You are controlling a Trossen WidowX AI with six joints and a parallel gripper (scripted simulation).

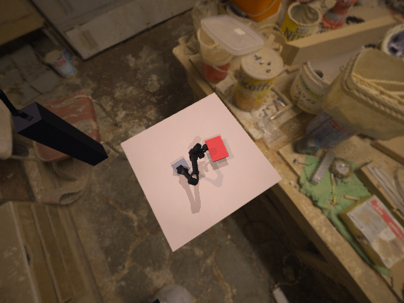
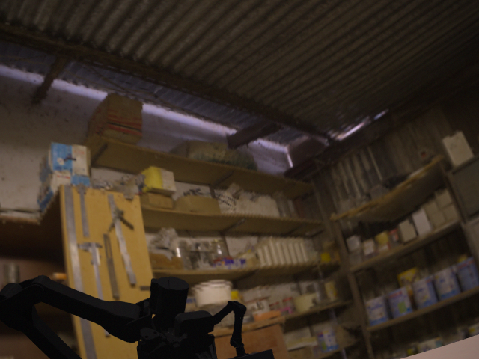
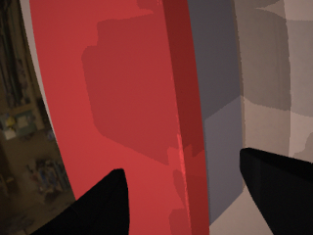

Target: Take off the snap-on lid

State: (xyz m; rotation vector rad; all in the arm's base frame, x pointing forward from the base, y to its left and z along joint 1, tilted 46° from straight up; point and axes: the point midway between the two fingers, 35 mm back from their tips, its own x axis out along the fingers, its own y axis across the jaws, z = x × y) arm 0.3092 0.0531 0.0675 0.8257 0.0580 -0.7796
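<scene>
The red lid lies 100 mm ahead of my gripper tip, 30 mm to the right of it and 20 mm below it. Round my gripper tip: storage box (100 mm ahead, 30 mm to the right, 70 mm below).
</scene>
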